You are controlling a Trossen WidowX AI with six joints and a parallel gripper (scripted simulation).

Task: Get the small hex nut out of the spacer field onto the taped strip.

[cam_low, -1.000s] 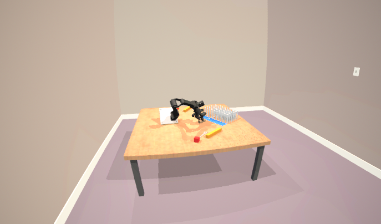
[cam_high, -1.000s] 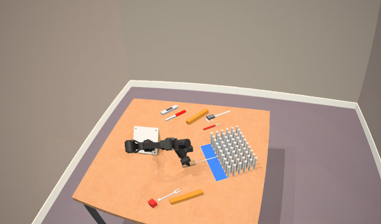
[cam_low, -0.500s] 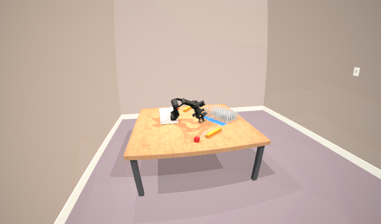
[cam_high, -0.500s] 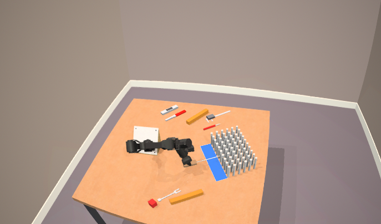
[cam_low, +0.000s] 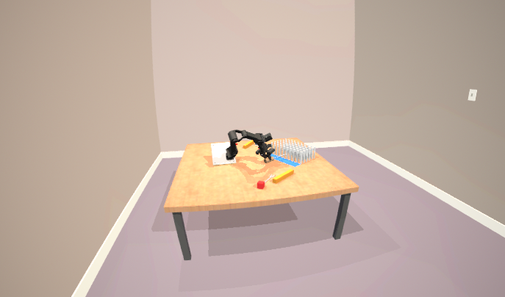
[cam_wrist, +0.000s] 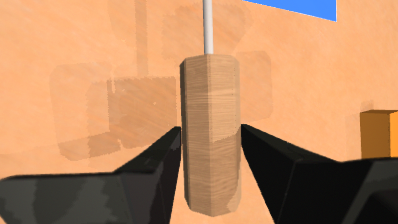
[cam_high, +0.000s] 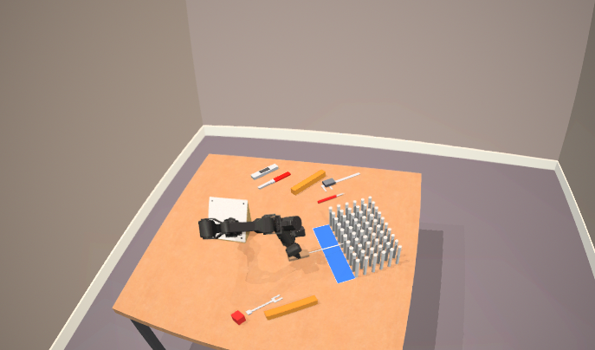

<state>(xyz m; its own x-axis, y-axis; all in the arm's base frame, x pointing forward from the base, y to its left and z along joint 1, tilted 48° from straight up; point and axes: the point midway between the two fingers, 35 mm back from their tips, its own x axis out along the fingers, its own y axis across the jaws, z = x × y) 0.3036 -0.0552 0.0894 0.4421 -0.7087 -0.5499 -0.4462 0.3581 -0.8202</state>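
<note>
My gripper tip is now 14 cm short of the blue taped strip, 7 cm to the right of it and 4 cm above it. The rest, counted from my gripper tip: fork tool 28 cm to the right, 9 cm behind, 3 cm below; hex nut 29 cm ahead, 15 cm to the left, 3 cm below; red cube 39 cm to the right, 17 cm behind, 2 cm below.
</note>
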